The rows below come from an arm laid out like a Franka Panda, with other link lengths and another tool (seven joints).
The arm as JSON. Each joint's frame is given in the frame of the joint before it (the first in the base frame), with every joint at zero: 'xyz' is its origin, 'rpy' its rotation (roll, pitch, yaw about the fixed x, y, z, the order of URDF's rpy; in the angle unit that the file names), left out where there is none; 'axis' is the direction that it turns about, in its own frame. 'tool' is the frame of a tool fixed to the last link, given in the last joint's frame.
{
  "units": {
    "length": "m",
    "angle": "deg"
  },
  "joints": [
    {
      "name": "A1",
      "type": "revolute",
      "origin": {
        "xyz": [
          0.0,
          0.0,
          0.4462
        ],
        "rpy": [
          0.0,
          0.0,
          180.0
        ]
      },
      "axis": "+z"
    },
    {
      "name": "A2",
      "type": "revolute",
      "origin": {
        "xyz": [
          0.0,
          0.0,
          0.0
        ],
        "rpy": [
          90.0,
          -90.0,
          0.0
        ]
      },
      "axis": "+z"
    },
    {
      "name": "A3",
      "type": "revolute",
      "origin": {
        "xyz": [
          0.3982,
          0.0,
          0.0
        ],
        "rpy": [
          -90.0,
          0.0,
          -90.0
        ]
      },
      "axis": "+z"
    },
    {
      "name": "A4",
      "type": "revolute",
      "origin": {
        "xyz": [
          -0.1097,
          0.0,
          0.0
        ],
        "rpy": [
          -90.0,
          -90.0,
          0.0
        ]
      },
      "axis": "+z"
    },
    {
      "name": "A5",
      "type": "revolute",
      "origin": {
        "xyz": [
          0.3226,
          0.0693,
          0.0
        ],
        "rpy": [
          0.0,
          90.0,
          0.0
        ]
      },
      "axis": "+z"
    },
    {
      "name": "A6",
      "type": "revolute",
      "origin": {
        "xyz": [
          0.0,
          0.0,
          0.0
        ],
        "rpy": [
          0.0,
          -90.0,
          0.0
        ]
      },
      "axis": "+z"
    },
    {
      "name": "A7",
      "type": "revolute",
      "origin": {
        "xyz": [
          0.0,
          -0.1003,
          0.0
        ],
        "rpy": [
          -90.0,
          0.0,
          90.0
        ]
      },
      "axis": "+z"
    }
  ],
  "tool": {
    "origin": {
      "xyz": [
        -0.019,
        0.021,
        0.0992
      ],
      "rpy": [
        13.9,
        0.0,
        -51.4
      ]
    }
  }
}
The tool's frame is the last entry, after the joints.
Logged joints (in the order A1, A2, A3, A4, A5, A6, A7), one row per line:
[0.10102 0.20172 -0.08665 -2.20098 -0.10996 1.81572 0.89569]
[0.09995 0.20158 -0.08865 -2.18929 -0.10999 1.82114 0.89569]
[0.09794 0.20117 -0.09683 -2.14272 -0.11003 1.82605 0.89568]
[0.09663 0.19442 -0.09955 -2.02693 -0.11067 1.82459 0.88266]
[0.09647 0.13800 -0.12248 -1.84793 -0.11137 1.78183 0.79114]
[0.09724 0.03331 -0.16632 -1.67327 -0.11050 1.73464 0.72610]
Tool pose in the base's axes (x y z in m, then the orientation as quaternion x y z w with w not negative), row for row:
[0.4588 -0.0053 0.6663 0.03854 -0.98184 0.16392 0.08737]
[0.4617 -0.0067 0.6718 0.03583 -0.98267 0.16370 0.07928]
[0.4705 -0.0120 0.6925 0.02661 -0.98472 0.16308 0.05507]
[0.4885 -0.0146 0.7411 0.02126 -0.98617 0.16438 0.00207]
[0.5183 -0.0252 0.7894 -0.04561 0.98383 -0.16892 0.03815]
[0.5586 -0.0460 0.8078 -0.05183 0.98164 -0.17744 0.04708]
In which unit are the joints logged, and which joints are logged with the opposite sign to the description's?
The joints are logged in radians. Opposite sign: A2.
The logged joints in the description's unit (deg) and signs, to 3 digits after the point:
[5.788 -11.558 -4.965 -126.107 -6.300 104.033 51.319]
[5.727 -11.550 -5.079 -125.437 -6.302 104.344 51.319]
[5.612 -11.526 -5.548 -122.769 -6.304 104.625 51.319]
[5.536 -11.139 -5.704 -116.135 -6.341 104.541 50.573]
[5.527 -7.907 -7.018 -105.879 -6.381 102.091 45.329]
[5.571 -1.909 -9.529 -95.871 -6.331 99.388 41.602]

